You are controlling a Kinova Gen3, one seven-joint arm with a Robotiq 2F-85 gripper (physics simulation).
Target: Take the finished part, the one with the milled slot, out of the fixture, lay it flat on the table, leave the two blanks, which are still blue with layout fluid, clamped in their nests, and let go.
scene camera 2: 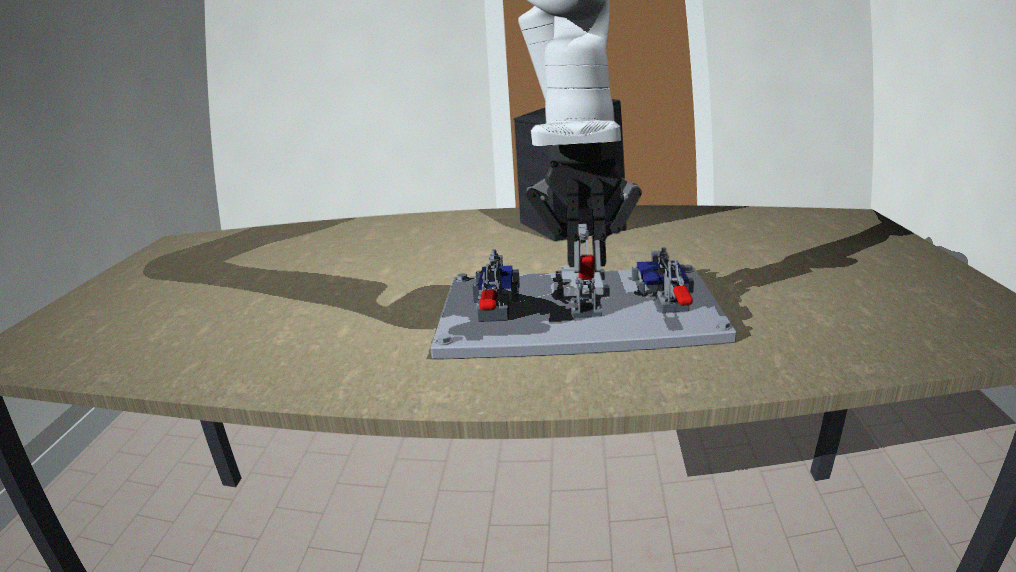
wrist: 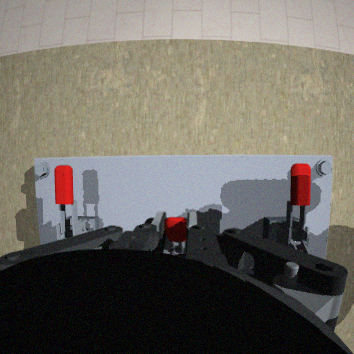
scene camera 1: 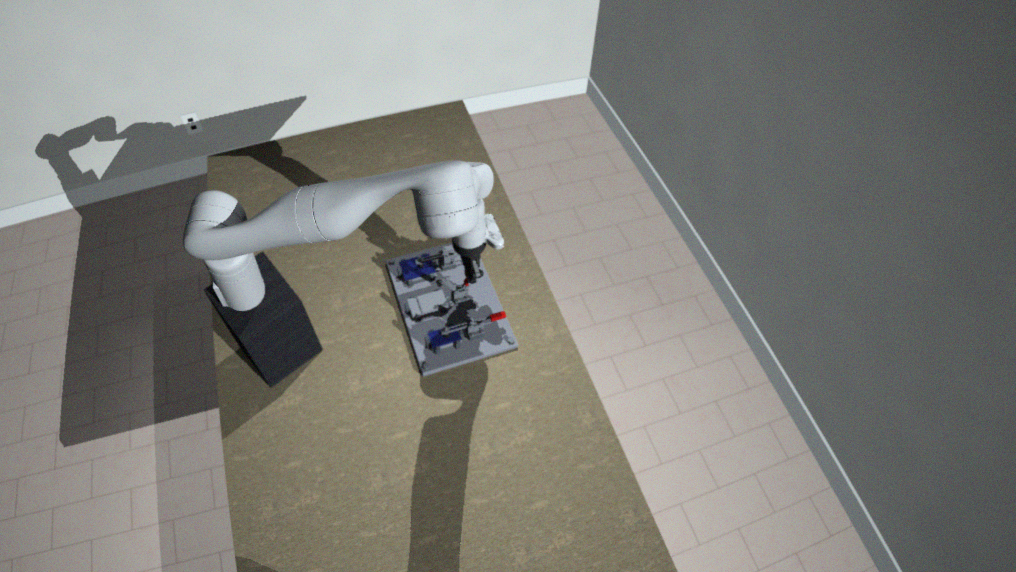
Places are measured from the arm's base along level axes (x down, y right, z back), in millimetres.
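Where they show: gripper, between the fingertips: (scene camera 2: 587, 270) (wrist: 176, 224) (scene camera 1: 471, 278); arm's base, origin of its link: (scene camera 1: 243, 290).
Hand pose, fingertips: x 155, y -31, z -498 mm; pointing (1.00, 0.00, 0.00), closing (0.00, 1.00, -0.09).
Things, the pixels of their top centre, and the offset from my fingertips. Level surfaces: height alone.
- finished part, centre of its top: (scene camera 2: 581, 275) (scene camera 1: 427, 302) dx +45, dy +12, dz +112 mm
- fixture plate, centre of its top: (wrist: 179, 259) (scene camera 2: 584, 302) (scene camera 1: 448, 300) dx +61, dy +6, dz +60 mm
- table, height of its surface: dx +76 mm
The finished part (scene camera 1: 424, 304) is a pale grey block in the middle nest of the fixture plate (scene camera 1: 465, 359) (scene camera 2: 583, 346) (wrist: 135, 175); its slot cannot be made out. My gripper (scene camera 1: 470, 279) (scene camera 2: 586, 261) (wrist: 176, 224) is shut on the red handle (scene camera 2: 586, 267) (wrist: 176, 230) of the middle clamp, which stands higher than the two outer handles. One blue blank (scene camera 1: 444, 338) (scene camera 2: 506, 275) and the other blue blank (scene camera 1: 418, 269) (scene camera 2: 648, 272) sit in the outer nests under their clamps. In the wrist view my gripper's body hides the nests.
One outer red handle (scene camera 1: 498, 316) (scene camera 2: 487, 299) (wrist: 300, 187) and the other outer red handle (scene camera 2: 682, 295) (wrist: 63, 185) point towards the plate's far side from the robot base (scene camera 1: 273, 333). The table (scene camera 1: 341, 440) (scene camera 2: 284, 369) (wrist: 175, 100) extends around the plate, which has bolts at its corners.
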